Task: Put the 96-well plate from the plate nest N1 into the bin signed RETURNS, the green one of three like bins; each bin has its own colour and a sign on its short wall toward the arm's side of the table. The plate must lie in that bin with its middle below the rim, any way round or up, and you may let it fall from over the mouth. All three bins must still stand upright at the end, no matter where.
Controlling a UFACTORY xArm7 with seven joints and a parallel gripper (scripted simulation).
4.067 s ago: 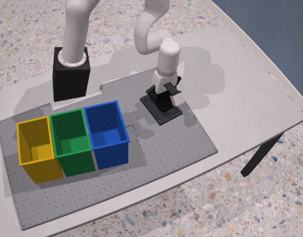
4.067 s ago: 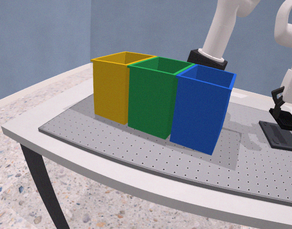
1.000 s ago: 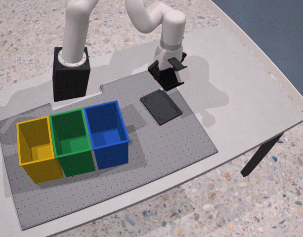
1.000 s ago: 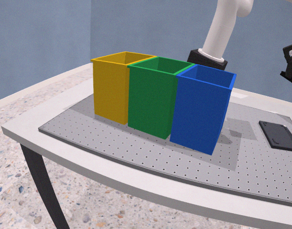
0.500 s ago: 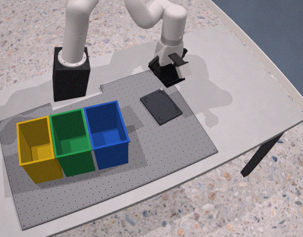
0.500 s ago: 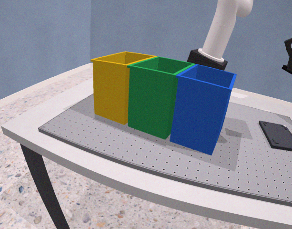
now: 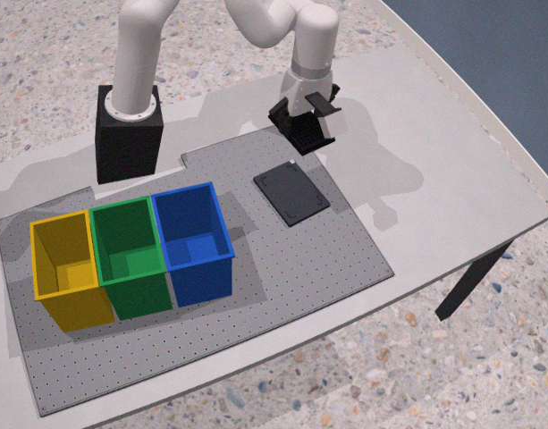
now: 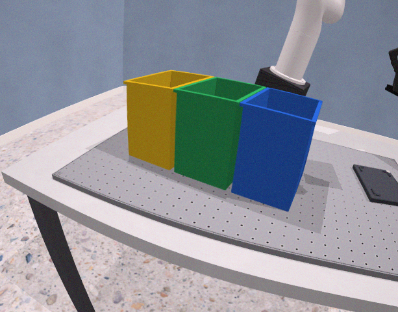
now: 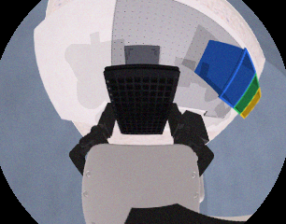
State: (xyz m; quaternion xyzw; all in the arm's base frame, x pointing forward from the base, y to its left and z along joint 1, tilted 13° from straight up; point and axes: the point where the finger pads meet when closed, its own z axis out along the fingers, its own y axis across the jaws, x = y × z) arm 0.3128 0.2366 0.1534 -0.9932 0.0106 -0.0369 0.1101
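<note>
The green bin lies 430 mm to the right of my hand, 160 mm below it and 20 mm ahead of it. From my hand the other things lie so: blue bin: 300 mm to the right, 160 mm below, 60 mm ahead; then dark plate nest: 240 mm below; then black 96-well plate: 10 mm below.
</note>
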